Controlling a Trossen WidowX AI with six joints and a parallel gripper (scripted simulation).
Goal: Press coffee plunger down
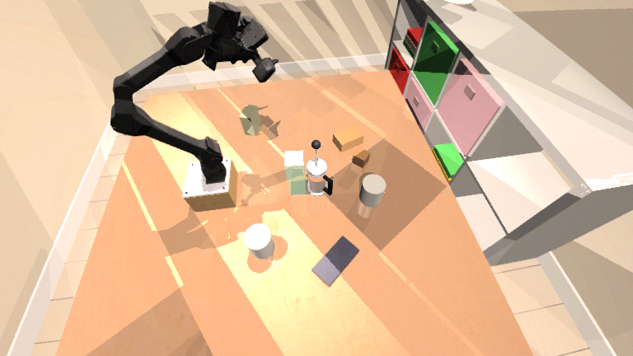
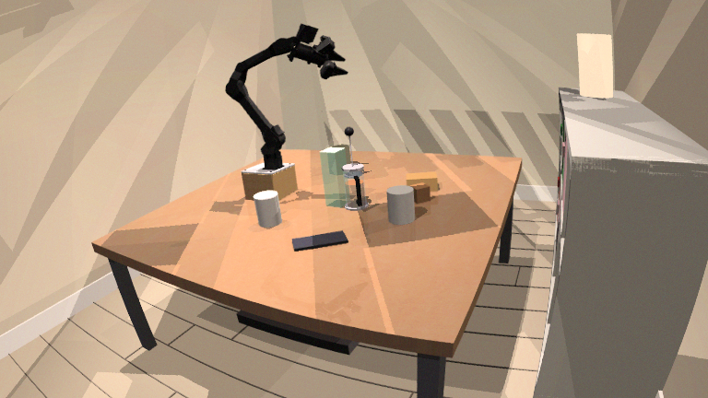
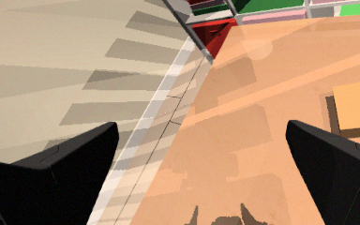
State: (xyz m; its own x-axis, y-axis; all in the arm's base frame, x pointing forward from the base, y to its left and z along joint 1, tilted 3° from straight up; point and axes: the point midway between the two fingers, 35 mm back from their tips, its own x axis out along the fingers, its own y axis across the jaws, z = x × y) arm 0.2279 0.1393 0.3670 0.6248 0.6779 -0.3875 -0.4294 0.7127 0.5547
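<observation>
Right now my gripper tip is 110 mm short of the glass coffee press, 240 mm to the left of it and 330 mm above it. Also, from my gripper tip: pale green box (30 mm ahead, 220 mm to the right, 360 mm below); then tan block (270 mm ahead, 30 mm to the right, 430 mm below); then flat black slab (110 mm ahead, 510 mm to the right, 450 mm below).
</observation>
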